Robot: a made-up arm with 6 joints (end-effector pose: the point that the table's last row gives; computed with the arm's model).
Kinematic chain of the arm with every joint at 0, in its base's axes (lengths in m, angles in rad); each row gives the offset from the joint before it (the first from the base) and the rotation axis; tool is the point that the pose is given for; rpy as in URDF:
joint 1: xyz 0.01 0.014 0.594 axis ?
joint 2: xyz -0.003 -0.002 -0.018 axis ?
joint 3: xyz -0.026 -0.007 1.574 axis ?
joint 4: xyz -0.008 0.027 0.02 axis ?
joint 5: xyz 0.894 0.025 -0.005 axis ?
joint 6: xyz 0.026 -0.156 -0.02 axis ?
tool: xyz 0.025 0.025 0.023 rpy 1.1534 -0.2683 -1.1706
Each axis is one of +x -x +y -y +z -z.
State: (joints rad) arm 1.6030 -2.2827 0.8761 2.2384 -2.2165 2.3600
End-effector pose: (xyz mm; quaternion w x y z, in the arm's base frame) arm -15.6 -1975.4 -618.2 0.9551 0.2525 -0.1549 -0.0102
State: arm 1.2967 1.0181 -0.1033 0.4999 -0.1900 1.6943
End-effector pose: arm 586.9 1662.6 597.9 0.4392 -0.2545 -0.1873 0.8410
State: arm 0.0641 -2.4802 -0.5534 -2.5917 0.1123 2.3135
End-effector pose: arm -1272.2 89.3 202.7 0.1230 0.6855 -0.7110 0.0969
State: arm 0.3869 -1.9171 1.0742 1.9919 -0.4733 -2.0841
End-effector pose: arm -2249.4 -851.2 -25.9 0.5319 -0.6494 0.4913 -0.2323
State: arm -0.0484 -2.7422 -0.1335 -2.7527 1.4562 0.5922
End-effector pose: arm -1326.7 170.3 -374.0 0.1404 -0.9696 -0.1816 -0.0849
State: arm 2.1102 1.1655 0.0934 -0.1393 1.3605 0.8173
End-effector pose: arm -900.8 1698.6 435.9 0.5881 0.5870 -0.2400 0.5020
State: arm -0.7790 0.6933 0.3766 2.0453 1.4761 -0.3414
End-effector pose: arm 1406.3 -1206.9 1625.0 0.9232 0.1105 -0.2968 0.2177
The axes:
joint 1: +z
joint 2: +y
joint 3: -y
joint 4: -x
joint 5: -y
joint 6: -x

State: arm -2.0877 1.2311 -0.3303 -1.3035 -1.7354 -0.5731
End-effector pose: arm -630.1 -1195.1 233.6 0.5580 -0.6769 -0.4563 0.1487
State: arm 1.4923 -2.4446 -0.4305 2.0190 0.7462 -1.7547
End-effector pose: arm -222.7 -1497.0 122.2 0.0694 0.7991 -0.4451 0.3981
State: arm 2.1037 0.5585 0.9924 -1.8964 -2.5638 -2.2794
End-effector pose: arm -890.2 1364.8 2157.6 0.6472 -0.7340 0.1939 -0.0693
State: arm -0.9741 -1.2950 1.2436 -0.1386 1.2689 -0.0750
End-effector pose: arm -1356.1 1856.0 1447.0 0.2759 -0.0326 0.5986 -0.7514
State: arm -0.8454 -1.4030 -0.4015 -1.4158 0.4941 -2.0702
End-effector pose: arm -625.7 703.5 1525.8 0.2162 -0.8962 -0.1823 -0.3419
